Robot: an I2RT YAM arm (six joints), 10 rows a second.
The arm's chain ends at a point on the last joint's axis. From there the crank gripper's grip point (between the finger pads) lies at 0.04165 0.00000 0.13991 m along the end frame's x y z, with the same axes.
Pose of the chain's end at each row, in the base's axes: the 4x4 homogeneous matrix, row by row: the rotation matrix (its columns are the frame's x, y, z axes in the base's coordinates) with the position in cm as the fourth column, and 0 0 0 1 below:
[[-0.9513 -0.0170 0.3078 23.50], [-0.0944 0.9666 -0.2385 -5.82], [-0.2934 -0.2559 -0.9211 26.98], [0 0 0 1]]
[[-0.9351 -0.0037 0.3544 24.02], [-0.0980 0.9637 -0.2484 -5.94], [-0.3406 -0.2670 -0.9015 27.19], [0 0 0 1]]
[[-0.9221 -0.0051 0.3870 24.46], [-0.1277 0.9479 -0.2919 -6.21], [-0.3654 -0.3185 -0.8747 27.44], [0 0 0 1]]
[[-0.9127 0.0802 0.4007 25.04], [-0.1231 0.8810 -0.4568 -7.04], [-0.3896 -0.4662 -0.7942 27.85], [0 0 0 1]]
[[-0.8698 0.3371 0.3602 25.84], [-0.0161 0.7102 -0.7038 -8.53], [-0.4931 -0.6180 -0.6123 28.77], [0 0 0 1]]
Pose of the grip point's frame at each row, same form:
[[-0.9513 -0.0170 0.3078 23.84], [-0.0944 0.9666 -0.2385 -9.55], [-0.2934 -0.2559 -0.9211 12.87], [0 0 0 1]]
[[-0.9351 -0.0037 0.3544 25.08], [-0.0980 0.9637 -0.2484 -9.82], [-0.3406 -0.2670 -0.9015 13.16], [0 0 0 1]]
[[-0.9221 -0.0051 0.3870 26.03], [-0.1277 0.9479 -0.2919 -10.83], [-0.3654 -0.3185 -0.8747 13.68], [0 0 0 1]]
[[-0.9127 0.0802 0.4007 26.84], [-0.1231 0.8810 -0.4568 -13.94], [-0.3896 -0.4662 -0.7942 15.12], [0 0 0 1]]
[[-0.8698 0.3371 0.3602 27.26], [-0.0161 0.7102 -0.7038 -18.44], [-0.4931 -0.6180 -0.6123 18.15], [0 0 0 1]]

